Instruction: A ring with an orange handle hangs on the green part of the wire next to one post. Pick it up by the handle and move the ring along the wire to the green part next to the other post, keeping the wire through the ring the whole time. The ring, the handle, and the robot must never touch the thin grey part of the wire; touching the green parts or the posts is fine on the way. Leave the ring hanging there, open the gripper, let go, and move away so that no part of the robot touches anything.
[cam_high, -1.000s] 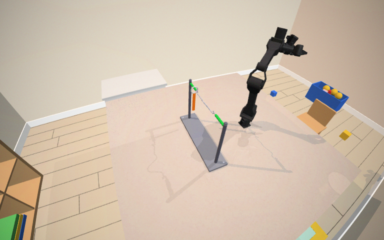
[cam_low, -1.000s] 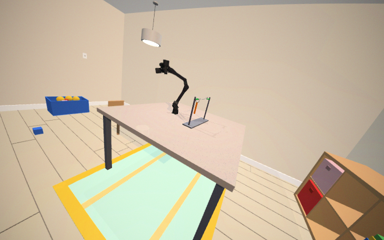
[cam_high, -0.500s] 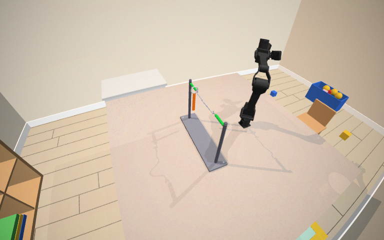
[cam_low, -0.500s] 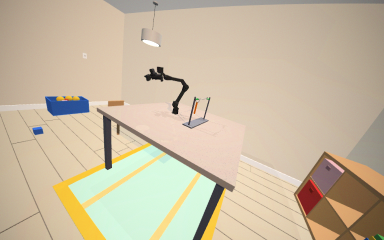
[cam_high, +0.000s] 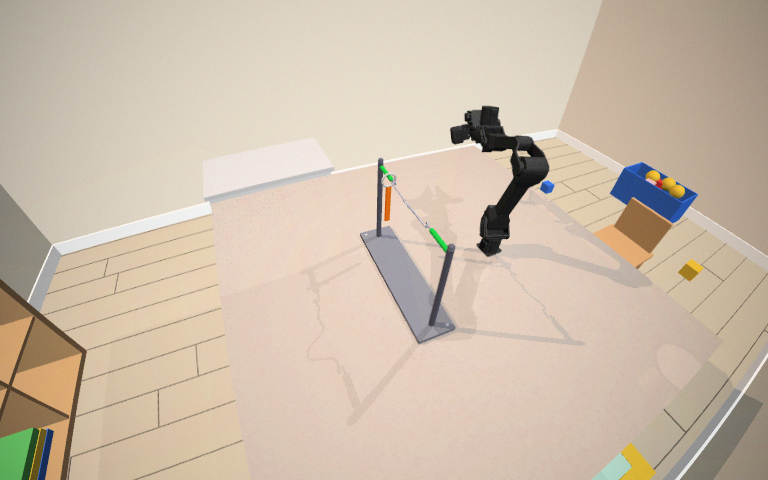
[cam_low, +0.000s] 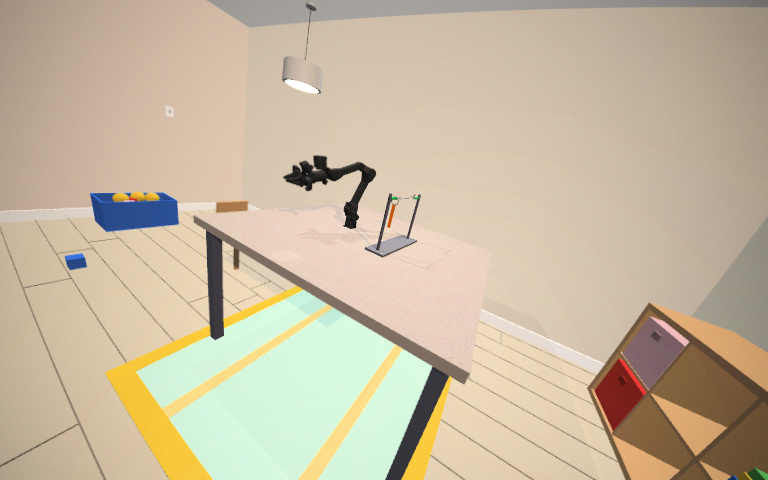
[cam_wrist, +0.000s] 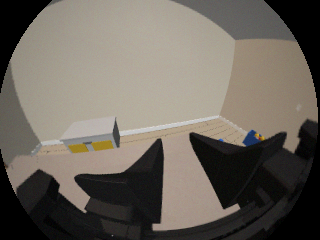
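Now: gripper tip 48 cm short of the ring with orange handle, 26 cm to the right of it and 2 cm above it.
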